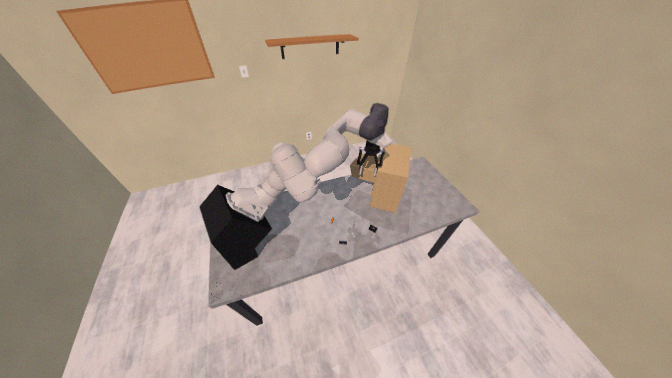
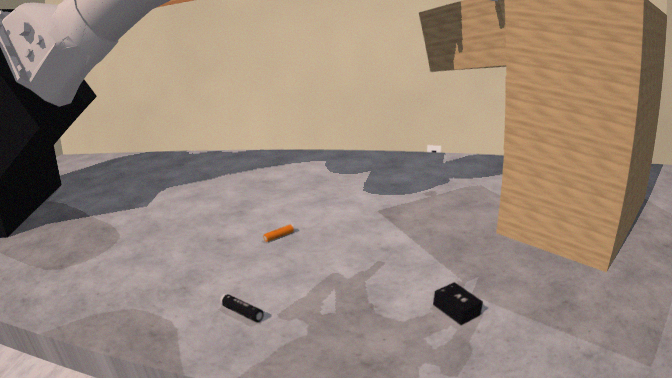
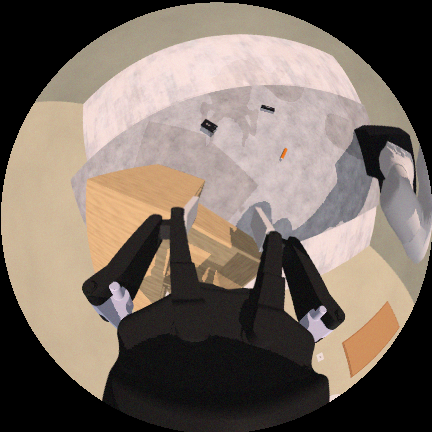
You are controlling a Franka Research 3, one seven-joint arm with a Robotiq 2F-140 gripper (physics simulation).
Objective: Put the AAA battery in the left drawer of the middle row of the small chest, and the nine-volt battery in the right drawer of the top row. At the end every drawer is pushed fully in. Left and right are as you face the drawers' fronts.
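The wooden chest (image 1: 390, 192) (image 2: 570, 125) (image 3: 145, 182) stands on the table with one upper drawer (image 1: 355, 170) (image 2: 480, 42) (image 3: 220, 227) pulled out; which column it is in I cannot tell. My gripper (image 1: 368, 171) (image 3: 225, 210) is partly open and empty, above the pulled-out drawer. The black nine-volt battery (image 1: 373, 228) (image 2: 457, 303) (image 3: 208, 127) lies on the table in front of the chest's side. An orange cylindrical battery (image 1: 332, 220) (image 2: 279, 233) (image 3: 283, 154) and a black cylindrical battery (image 1: 343, 242) (image 2: 242, 307) (image 3: 267, 108) lie on the table. Their size labels are not readable.
The grey table (image 1: 425, 200) (image 2: 175, 260) (image 3: 310, 125) carries the chest and the black robot base block (image 1: 235, 235) (image 3: 372, 150). A wall shelf (image 1: 312, 40) and an orange-brown wall board (image 1: 140, 47) (image 3: 372, 340) are beyond the table. The arm passes over the table's back part.
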